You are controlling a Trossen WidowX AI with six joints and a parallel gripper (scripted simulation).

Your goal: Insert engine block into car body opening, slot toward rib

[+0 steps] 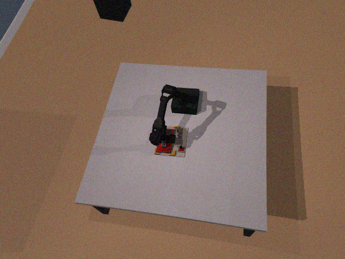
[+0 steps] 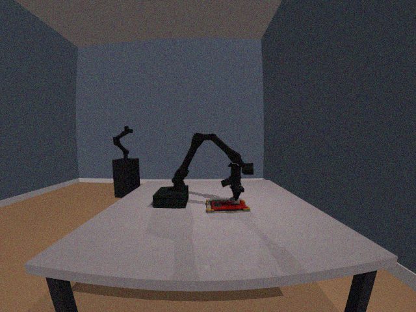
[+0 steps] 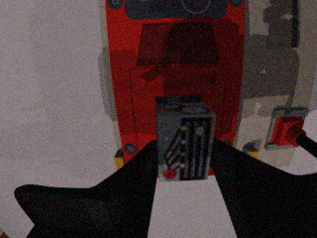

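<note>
Right now my gripper tip is 1 cm above the grey engine block.
</note>
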